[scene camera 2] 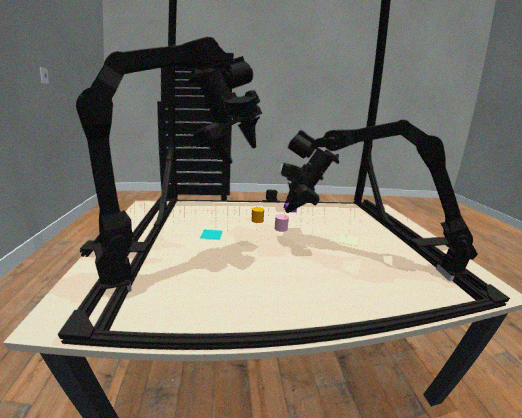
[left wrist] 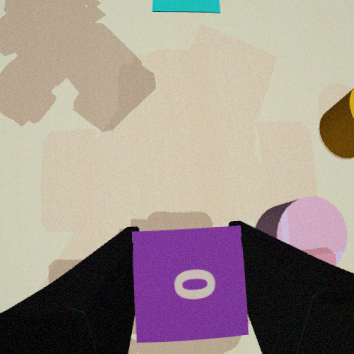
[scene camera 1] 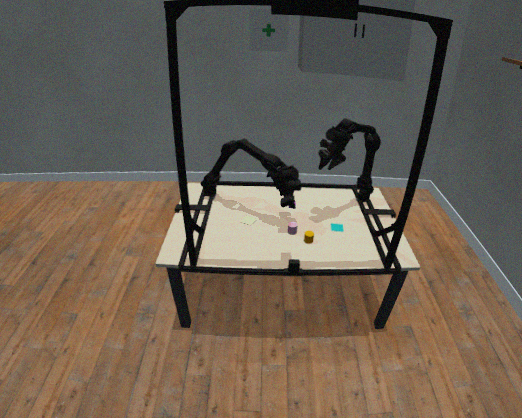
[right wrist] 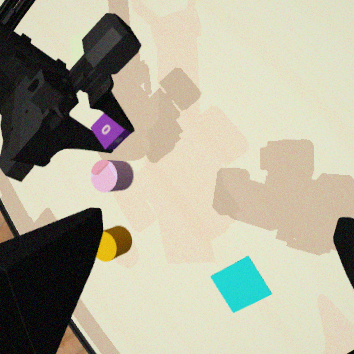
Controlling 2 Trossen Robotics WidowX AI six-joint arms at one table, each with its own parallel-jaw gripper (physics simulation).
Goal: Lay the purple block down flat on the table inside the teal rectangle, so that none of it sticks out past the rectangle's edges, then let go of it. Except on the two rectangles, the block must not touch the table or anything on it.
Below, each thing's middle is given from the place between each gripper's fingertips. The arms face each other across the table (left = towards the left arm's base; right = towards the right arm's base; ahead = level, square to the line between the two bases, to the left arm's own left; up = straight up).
Labels:
I see the purple block (left wrist: 189, 283) 80 mm behind my right hand, 150 mm to the left of it and 160 mm below it. Round my right hand: pink cylinder (left wrist: 311, 223): 160 mm behind, 150 mm to the left, 250 mm below; orange cylinder (right wrist: 116, 240): 220 mm behind, 70 mm to the left, 250 mm below; teal rectangle (right wrist: 240, 284): 110 mm behind, 90 mm to the right, 270 mm below.
Right now my left hand is 1 cm to the right of the purple block and 1 cm below it. From my left hand the other things lie so: pink cylinder: 8 cm below, 8 cm behind, 1 cm to the left; orange cylinder: 14 cm behind, 8 cm below, 7 cm to the right; teal rectangle: 23 cm to the right, 10 cm below, 3 cm behind.

